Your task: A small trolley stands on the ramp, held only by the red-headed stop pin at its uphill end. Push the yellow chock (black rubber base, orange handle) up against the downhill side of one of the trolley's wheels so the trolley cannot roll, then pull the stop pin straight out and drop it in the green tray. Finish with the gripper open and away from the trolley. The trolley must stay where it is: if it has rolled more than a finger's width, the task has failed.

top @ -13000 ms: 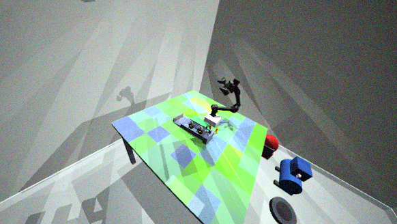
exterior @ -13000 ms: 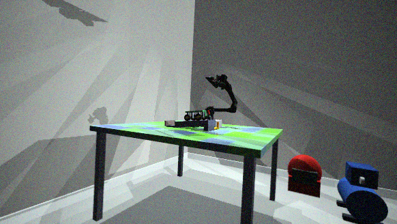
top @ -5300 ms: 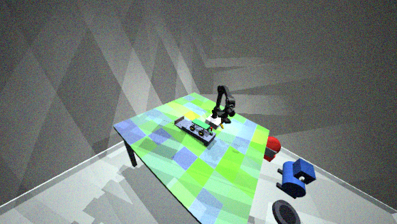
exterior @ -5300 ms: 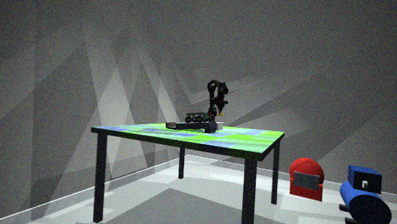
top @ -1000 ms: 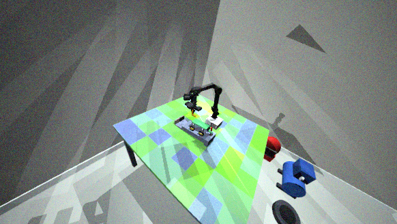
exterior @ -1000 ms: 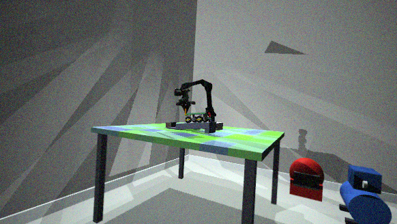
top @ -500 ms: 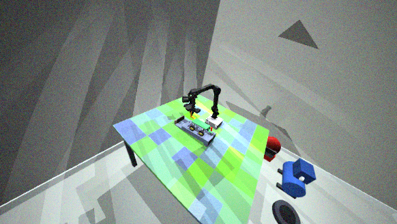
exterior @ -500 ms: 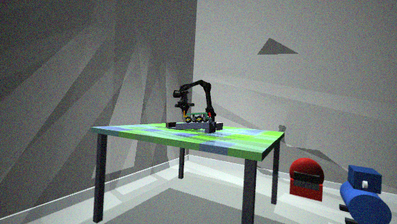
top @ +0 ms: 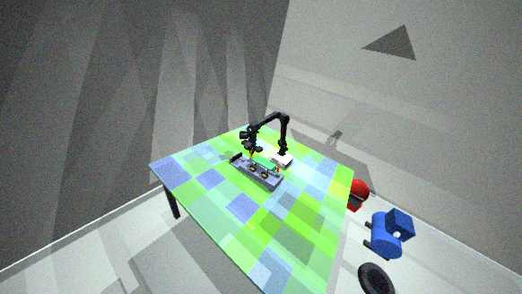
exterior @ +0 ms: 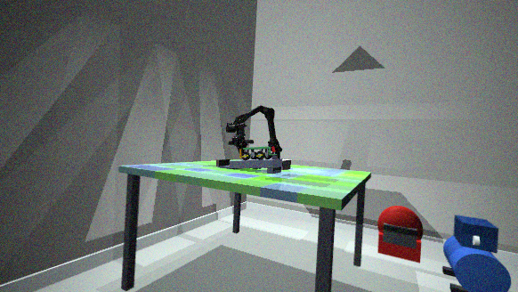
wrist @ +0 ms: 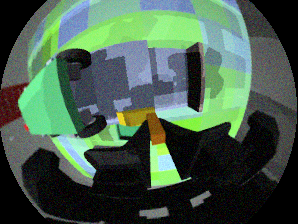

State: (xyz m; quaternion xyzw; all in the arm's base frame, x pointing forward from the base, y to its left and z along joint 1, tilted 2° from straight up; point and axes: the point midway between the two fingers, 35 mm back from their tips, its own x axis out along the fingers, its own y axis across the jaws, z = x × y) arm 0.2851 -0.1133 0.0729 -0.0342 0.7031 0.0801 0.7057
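The red-headed stop pin lies 1 cm behind my gripper tip, 28 cm to the left of it and 3 cm above it. From my gripper tip the other things lie so: yellow chock 2 cm to the left, 1 cm below; green tray 8 cm behind, 4 cm to the left, 11 cm below; raised lip 7 cm ahead, 10 cm to the right, 7 cm below.
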